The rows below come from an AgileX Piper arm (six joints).
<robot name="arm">
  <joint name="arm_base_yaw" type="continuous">
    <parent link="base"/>
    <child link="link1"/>
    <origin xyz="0 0 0.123" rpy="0 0 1.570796"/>
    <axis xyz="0 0 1"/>
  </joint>
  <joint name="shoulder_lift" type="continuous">
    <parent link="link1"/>
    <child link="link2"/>
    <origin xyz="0 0 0" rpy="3.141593 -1.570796 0"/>
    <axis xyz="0 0 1"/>
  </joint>
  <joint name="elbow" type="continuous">
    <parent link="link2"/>
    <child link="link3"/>
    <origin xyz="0.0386 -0.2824 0" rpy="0 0 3.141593"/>
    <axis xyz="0 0 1"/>
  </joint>
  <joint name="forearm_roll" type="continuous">
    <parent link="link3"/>
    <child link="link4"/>
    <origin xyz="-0.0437 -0.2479 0" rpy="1.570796 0 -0.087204"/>
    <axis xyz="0 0 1"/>
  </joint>
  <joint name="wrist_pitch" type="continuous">
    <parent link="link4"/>
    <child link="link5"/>
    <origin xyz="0 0 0" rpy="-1.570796 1.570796 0"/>
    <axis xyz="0 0 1"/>
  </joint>
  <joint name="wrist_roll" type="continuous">
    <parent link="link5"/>
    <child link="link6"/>
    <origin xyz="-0.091 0 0" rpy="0 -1.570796 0"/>
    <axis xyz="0 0 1"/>
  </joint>
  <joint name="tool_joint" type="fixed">
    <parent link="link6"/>
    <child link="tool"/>
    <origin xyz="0 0 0" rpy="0 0 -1.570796"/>
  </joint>
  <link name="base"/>
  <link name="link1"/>
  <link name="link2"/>
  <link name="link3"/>
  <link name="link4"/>
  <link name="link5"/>
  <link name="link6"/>
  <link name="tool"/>
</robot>
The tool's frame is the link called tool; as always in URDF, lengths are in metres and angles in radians. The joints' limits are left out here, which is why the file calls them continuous.
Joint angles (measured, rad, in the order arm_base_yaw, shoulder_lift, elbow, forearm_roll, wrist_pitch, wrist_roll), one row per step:
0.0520 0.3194 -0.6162 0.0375 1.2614 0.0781
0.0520 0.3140 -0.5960 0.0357 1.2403 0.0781
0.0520 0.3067 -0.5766 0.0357 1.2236 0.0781
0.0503 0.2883 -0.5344 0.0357 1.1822 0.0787
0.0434 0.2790 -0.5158 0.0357 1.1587 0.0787
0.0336 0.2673 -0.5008 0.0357 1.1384 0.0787
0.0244 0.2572 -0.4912 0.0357 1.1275 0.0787
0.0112 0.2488 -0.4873 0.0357 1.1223 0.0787
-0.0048 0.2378 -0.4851 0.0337 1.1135 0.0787
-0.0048 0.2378 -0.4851 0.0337 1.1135 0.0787
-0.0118 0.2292 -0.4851 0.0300 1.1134 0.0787
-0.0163 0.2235 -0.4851 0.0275 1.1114 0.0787
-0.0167 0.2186 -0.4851 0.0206 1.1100 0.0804
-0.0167 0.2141 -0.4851 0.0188 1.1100 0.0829
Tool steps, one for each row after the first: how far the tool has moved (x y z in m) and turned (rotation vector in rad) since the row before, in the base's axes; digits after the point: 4 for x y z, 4 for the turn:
0.0014 -0.0001 -0.0044 -0.0011 -0.0063 -0.0014
0.0007 0.0000 -0.0043 0.0004 -0.0046 -0.0006
0.0015 0.0000 -0.0092 0.0018 -0.0175 -0.0035
0.0009 -0.0002 -0.0037 0.0009 -0.0142 -0.0077
0.0002 -0.0003 -0.0028 0.0009 -0.0170 -0.0105
-0.0004 -0.0003 -0.0018 0.0005 -0.0114 -0.0096
-0.0007 -0.0004 -0.0006 0.0002 -0.0097 -0.0134
-0.0009 -0.0007 0.0002 -0.0017 -0.0176 -0.0169
0.0000 0.0000 0.0000 0.0000 0.0000 0.0000
-0.0012 -0.0005 0.0002 -0.0036 -0.0087 -0.0082
-0.0007 -0.0003 0.0003 -0.0024 -0.0077 -0.0054
-0.0006 -0.0006 0.0002 -0.0053 -0.0062 -0.0040
-0.0006 -0.0001 0.0001 0.0001 -0.0045 -0.0023

